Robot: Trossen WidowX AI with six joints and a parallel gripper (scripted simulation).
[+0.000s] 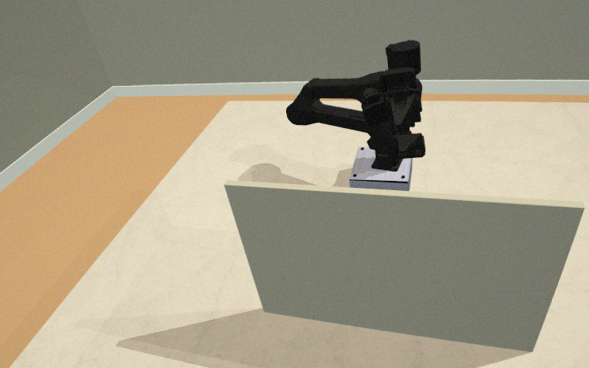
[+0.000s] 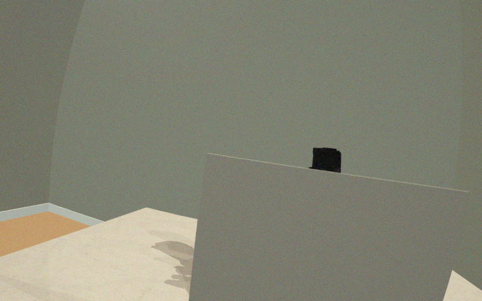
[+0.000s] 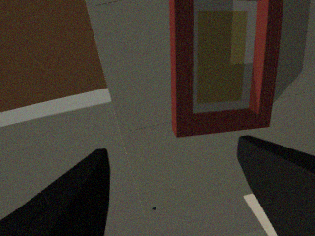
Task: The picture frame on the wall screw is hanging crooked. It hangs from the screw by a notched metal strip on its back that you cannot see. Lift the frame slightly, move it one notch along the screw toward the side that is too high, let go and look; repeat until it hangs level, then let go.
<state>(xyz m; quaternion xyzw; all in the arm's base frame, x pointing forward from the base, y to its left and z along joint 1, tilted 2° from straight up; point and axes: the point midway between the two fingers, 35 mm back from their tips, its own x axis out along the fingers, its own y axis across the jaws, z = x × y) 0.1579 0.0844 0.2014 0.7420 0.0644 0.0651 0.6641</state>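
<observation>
Right now my gripper tip is 19 cm short of the picture frame, 9 cm above it and 4 cm to the right of it. Round my gripper tip: wall board: 20 cm ahead, 11 cm below, 4 cm to the left.
</observation>
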